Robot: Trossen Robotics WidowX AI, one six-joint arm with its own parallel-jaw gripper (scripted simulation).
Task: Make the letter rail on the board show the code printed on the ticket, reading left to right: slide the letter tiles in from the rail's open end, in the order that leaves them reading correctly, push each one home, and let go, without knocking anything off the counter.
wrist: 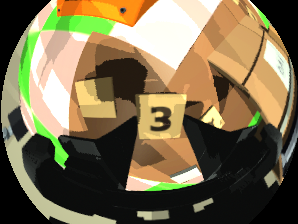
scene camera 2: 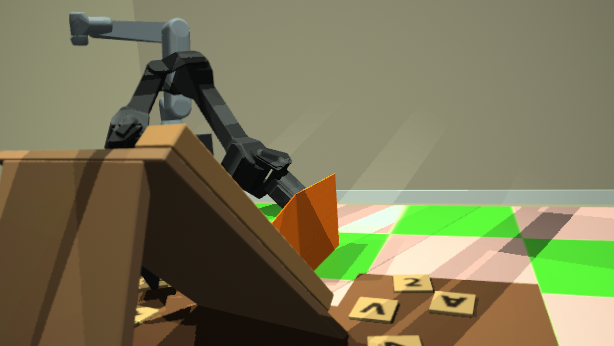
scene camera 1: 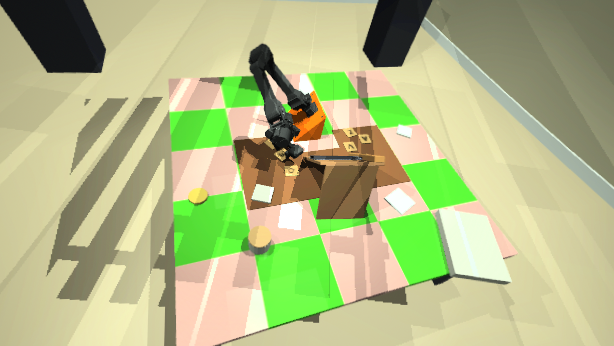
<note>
My gripper (wrist: 160,118) carries a tan tile (wrist: 159,115). Also in view: a white slab (scene camera 1: 470,247) and a slanted wooden board (scene camera 2: 86,220).
The slanted wooden board shows as well in scene camera 1 (scene camera 1: 347,183). Scene camera 2 does not show the white slab: it is out of frame.
</note>
